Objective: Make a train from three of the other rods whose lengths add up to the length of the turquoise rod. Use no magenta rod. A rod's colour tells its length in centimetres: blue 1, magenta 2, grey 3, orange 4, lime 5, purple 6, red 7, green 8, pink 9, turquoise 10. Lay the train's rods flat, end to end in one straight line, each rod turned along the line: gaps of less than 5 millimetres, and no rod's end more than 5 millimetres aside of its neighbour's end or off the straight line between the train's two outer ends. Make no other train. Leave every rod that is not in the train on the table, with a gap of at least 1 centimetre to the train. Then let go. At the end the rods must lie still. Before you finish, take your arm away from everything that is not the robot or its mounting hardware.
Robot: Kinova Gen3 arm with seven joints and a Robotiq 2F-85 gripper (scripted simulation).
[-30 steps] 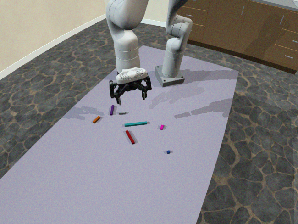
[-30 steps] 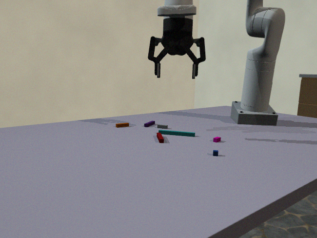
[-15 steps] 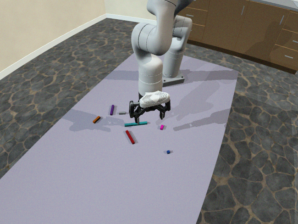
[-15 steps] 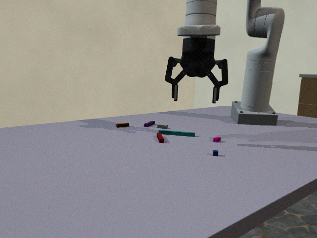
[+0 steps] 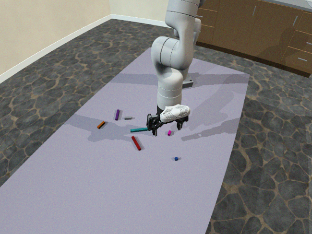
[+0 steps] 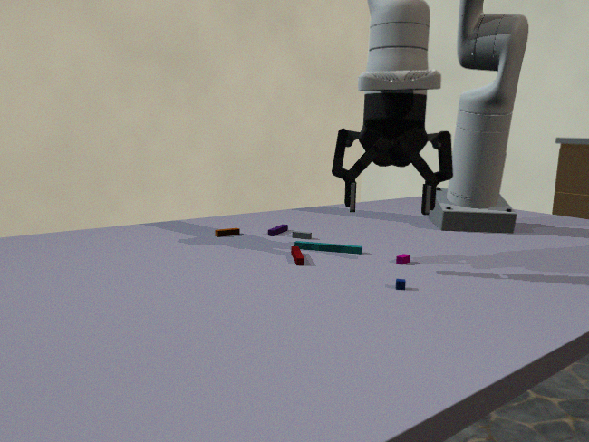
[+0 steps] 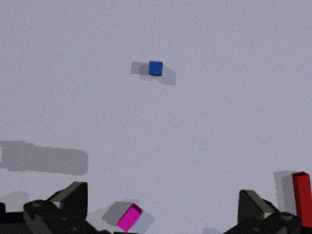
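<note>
Right now the blue rod is 5 cm ahead of my hand, 7 cm to the left of it and 7 cm below it. From my hand the other things lie so: turquoise rod 1 cm behind, 12 cm to the right, 7 cm below; red rod 6 cm ahead, 10 cm to the right, 7 cm below; magenta rod 5 cm behind, 1 cm to the right, 7 cm below.
</note>
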